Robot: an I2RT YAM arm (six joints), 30 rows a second.
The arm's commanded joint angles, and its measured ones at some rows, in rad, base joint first. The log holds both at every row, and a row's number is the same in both.
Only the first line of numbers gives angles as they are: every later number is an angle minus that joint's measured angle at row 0.
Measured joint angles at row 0: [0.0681 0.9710 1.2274 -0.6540 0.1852 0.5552]
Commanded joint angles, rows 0 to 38: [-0.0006 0.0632 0.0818 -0.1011 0.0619 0.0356]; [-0.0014 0.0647 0.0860 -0.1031 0.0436 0.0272]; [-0.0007 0.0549 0.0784 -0.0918 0.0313 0.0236]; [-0.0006 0.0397 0.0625 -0.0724 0.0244 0.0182]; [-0.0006 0.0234 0.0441 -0.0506 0.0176 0.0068]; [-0.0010 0.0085 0.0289 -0.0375 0.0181 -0.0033]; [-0.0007 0.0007 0.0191 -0.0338 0.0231 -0.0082]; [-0.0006 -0.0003 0.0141 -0.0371 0.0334 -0.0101]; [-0.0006 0.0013 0.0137 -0.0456 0.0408 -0.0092]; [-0.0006 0.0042 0.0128 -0.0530 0.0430 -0.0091]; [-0.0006 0.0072 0.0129 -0.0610 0.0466 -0.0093]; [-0.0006 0.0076 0.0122 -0.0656 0.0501 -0.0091]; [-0.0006 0.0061 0.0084 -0.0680 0.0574 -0.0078]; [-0.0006 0.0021 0.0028 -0.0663 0.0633 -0.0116]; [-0.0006 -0.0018 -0.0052 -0.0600 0.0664 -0.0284]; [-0.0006 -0.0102 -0.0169 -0.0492 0.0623 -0.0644]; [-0.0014 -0.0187 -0.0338 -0.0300 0.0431 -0.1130]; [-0.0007 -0.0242 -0.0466 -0.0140 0.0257 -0.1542]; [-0.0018 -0.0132 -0.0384 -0.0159 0.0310 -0.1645]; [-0.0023 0.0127 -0.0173 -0.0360 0.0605 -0.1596]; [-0.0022 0.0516 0.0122 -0.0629 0.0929 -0.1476]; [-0.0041 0.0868 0.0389 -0.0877 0.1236 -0.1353]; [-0.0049 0.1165 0.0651 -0.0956 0.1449 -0.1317]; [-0.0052 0.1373 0.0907 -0.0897 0.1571 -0.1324]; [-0.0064 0.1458 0.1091 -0.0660 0.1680 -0.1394]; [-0.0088 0.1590 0.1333 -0.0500 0.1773 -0.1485]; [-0.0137 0.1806 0.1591 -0.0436 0.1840 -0.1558]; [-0.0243 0.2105 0.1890 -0.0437 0.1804 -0.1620]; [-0.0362 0.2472 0.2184 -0.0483 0.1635 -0.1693]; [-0.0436 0.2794 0.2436 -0.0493 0.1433 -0.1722]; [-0.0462 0.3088 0.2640 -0.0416 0.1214 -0.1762]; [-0.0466 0.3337 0.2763 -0.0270 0.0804 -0.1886]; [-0.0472 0.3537 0.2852 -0.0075 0.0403 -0.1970]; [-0.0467 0.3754 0.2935 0.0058 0.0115 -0.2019]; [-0.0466 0.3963 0.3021 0.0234 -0.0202 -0.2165]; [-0.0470 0.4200 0.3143 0.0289 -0.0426 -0.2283]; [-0.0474 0.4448 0.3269 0.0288 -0.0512 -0.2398]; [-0.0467 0.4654 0.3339 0.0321 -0.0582 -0.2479]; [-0.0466 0.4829 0.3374 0.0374 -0.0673 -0.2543]
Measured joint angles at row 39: [-0.0458 0.4120 0.2972 -0.0088 0.0305 -0.1964]
